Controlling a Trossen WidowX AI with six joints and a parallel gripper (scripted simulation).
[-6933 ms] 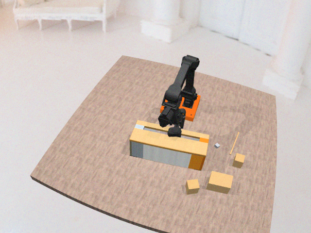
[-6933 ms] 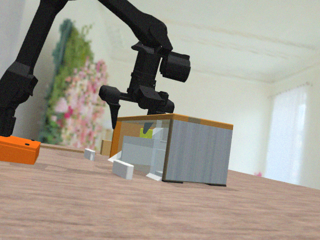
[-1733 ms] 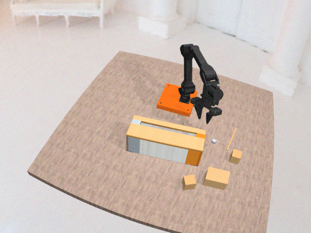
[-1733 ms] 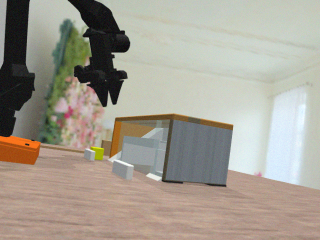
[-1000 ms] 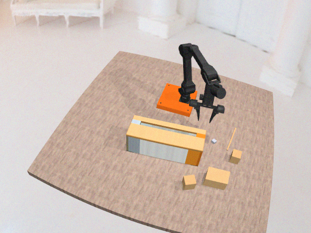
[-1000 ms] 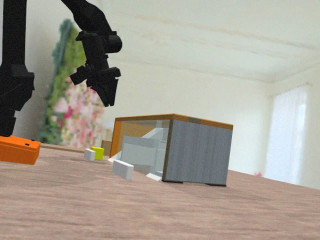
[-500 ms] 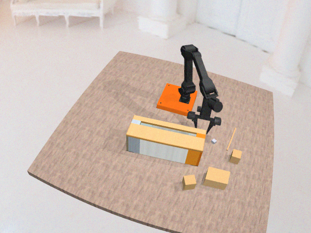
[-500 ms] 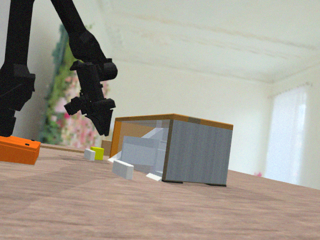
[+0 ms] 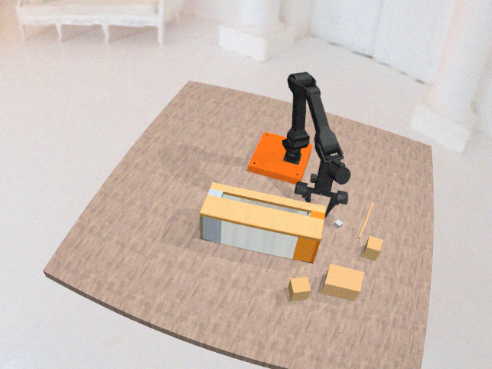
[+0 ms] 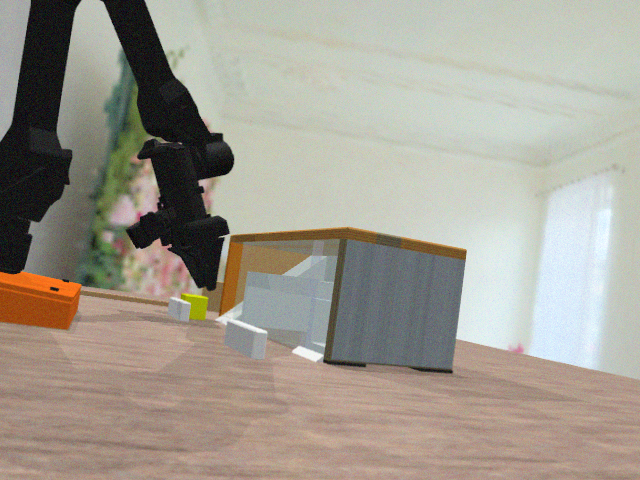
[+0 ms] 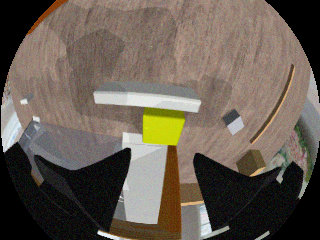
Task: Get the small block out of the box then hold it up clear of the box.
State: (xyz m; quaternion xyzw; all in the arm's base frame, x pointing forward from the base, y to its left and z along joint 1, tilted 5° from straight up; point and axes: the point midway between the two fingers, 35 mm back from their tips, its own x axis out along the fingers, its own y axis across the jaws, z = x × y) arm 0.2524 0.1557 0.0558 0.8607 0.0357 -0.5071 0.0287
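Now: the yellow block 2 cm behind my gripper tip, 1 cm to the right of it and 3 cm below it. Round my gripper tip: clear-fronted box 8 cm ahead, 16 cm to the right, 2 cm above; then thin wooden stick 9 cm behind, 19 cm to the left, 4 cm below.
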